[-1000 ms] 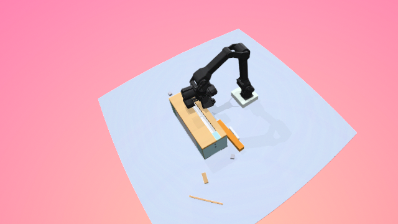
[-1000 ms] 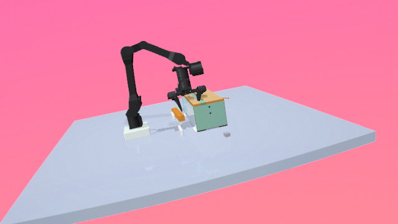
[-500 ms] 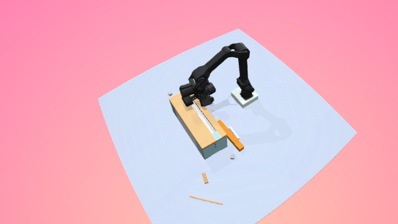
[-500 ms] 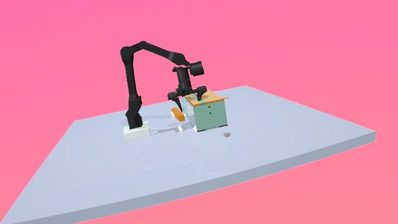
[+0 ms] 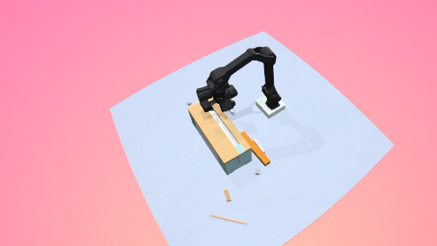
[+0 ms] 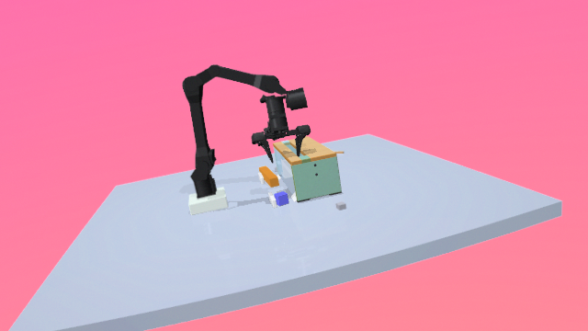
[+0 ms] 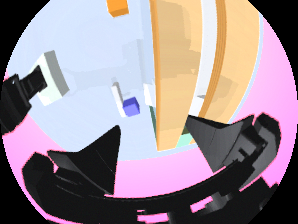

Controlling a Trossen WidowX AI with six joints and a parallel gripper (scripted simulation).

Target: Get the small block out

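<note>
My gripper tip is 40 mm past the blue block, 50 mm to the left of it and 100 mm above it. The rest, counted from my gripper tip: box (40 mm ahead, 120 mm to the left, 60 mm below); thin stick (260 mm ahead, 520 mm to the left, 120 mm below); orange bar (40 mm behind, 270 mm to the left, 100 mm below).
</note>
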